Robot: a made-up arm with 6 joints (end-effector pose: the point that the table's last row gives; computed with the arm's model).
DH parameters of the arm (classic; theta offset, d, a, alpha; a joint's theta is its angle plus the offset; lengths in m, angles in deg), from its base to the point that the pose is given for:
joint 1: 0 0.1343 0 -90
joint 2: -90 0 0.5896 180
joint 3: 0 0 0 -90
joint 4: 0 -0.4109 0 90
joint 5: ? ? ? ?
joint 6: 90 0 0 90
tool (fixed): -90 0 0 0
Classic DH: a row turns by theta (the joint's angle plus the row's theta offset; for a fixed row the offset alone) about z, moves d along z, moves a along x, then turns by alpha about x.
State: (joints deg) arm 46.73 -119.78 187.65 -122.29 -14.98 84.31
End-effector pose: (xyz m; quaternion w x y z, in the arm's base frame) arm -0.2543 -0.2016 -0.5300 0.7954 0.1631 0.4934 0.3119
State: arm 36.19 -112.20 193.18 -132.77 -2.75 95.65
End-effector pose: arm -0.3264 -0.1647 -0.4609 0.8440 0.1460 0.4959 0.1427
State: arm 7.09 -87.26 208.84 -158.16 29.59 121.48
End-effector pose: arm -0.4443 0.0271 -0.2209 0.6928 0.1304 0.6605 -0.2584
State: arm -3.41 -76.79 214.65 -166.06 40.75 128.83
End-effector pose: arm -0.4377 0.1116 -0.1212 0.5589 0.1638 0.7383 -0.3401
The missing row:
joint 5: 0 0.088 0 -90
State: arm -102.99 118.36 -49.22 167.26 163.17 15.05
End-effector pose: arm 0.0563 -0.1379 -0.2531 0.3419 0.5621 -0.7525 -0.0293
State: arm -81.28 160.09 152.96 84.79 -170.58 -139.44
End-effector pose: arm 0.0860 -0.6134 -0.3841 0.5288 0.2560 0.2678 0.7637
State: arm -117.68 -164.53 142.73 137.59 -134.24 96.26
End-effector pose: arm -0.0069 -0.1530 -0.7250 0.3973 -0.3586 -0.7485 -0.3916
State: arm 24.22 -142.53 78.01 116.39 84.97 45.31
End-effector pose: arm -0.5812 -0.2186 -0.6606 0.3720 0.1303 -0.0543 0.9174
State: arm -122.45 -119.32 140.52 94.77 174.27 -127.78
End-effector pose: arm 0.2746 0.4182 -0.5743 0.3950 0.5840 -0.5040 0.4989
